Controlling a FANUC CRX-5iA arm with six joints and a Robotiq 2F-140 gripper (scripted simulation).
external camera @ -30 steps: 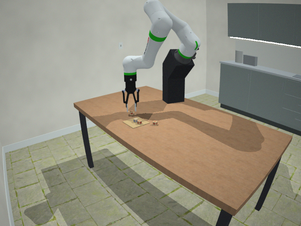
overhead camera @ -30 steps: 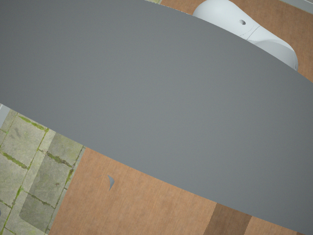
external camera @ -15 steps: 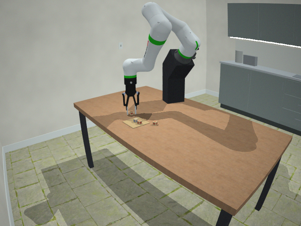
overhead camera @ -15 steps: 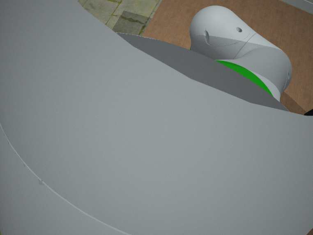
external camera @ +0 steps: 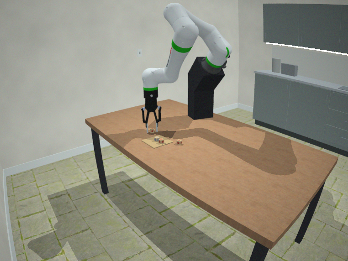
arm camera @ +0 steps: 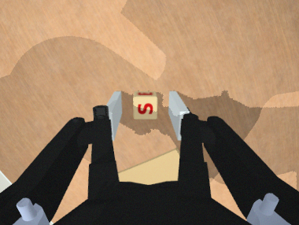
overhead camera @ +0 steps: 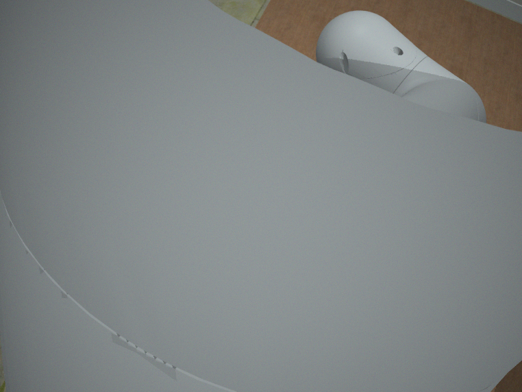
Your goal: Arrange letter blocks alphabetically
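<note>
My hand is 2 cm above the red s block. The rest, counted from my hand: tan mat: 15 cm to the left, 5 cm ahead, 3 cm below; then red g block: 19 cm to the left, 4 cm ahead, 2 cm below; then blue j block: 15 cm to the left, 5 cm ahead, 2 cm below.
</note>
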